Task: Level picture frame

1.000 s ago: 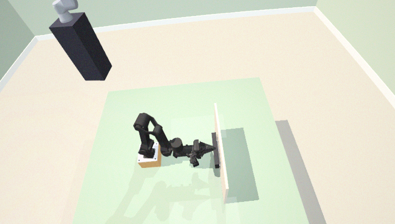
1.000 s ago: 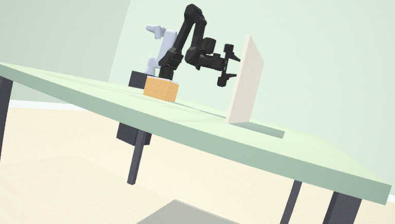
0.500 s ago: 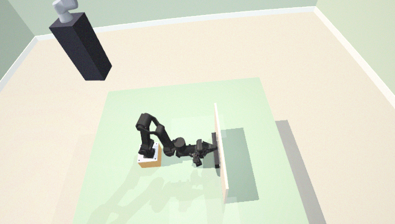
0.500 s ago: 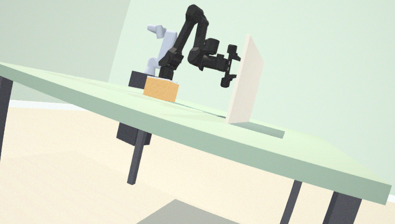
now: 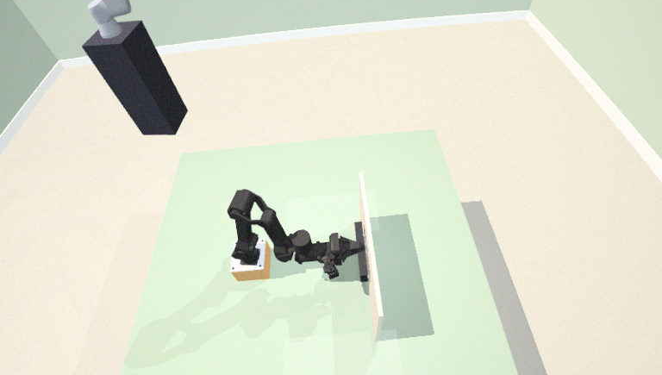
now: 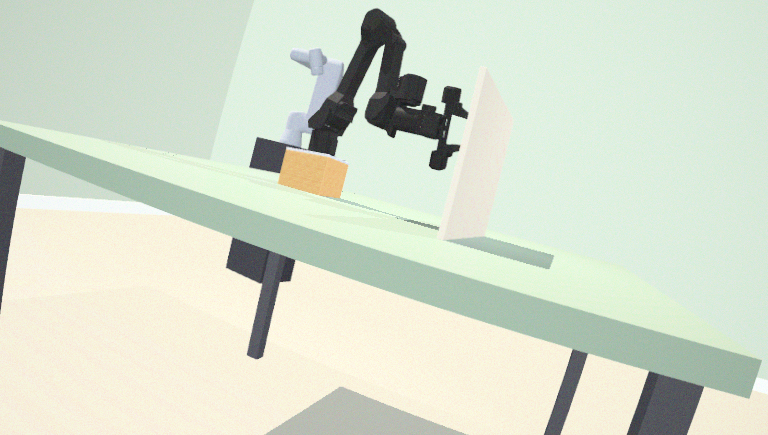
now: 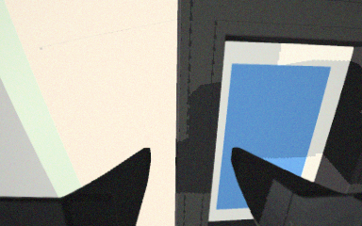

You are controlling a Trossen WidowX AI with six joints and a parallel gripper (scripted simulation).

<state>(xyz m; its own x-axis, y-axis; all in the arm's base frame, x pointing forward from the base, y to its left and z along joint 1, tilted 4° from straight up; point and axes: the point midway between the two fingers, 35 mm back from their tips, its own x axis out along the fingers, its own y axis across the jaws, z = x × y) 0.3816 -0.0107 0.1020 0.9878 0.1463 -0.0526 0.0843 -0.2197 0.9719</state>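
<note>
Right now my gripper tip is 10 mm to the right of the picture frame and 50 mm above it. Round my gripper tip: cream wall panel: 10 mm ahead, 70 mm below.
</note>
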